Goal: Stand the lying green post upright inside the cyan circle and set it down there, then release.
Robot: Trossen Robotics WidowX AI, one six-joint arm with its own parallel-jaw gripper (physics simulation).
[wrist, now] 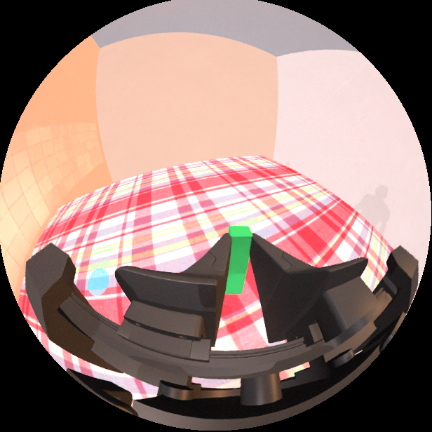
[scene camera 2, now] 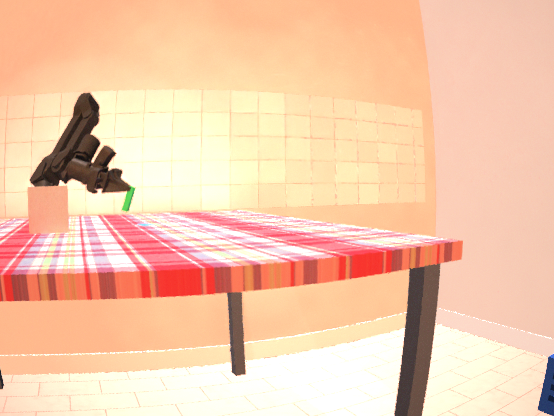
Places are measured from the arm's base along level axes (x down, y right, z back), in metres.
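Pixels of known places: gripper, fingertip midpoint: [scene camera 2: 131, 189]; arm's base at its link origin: [scene camera 2: 43, 202].
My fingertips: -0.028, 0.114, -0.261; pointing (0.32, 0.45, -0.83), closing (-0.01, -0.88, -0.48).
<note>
For each thing: its top centre in the pictures, then the offset to it from my fingertips, as dx, dy, dz. "pt": a spot on its surface instead. Level surfaces: height alone.
- green post at its top centre: [scene camera 2: 128, 185] -0.010, -0.005, +0.008
- cyan circle at a spot on its surface: [scene camera 2: 144, 224] pt +0.109, -0.206, -0.076
- table at its surface level: dx +0.111
The green post [scene camera 2: 128, 199] [wrist: 239, 260] is held near its top end between the fingertips of my black gripper [scene camera 2: 131, 188] [wrist: 239, 238]. In the scene view the post hangs steeply, tilted a little off upright with its lower end toward the arm's base, and that end appears above the table top. The gripper is shut on the post. The cyan circle [scene camera 2: 144, 224] [wrist: 98, 282] lies flat on the table, left of the gripper's fingers in the wrist view and a little right of and below the post in the scene view.
The table [scene camera 2: 200, 250] [wrist: 165, 200] has a red and white plaid top. A pale pink block [scene camera 2: 48, 210] stands at the arm's base at the left of the scene view. A blue object [scene camera 2: 548, 387] shows on the floor at the far right. A tiled wall is behind the table.
</note>
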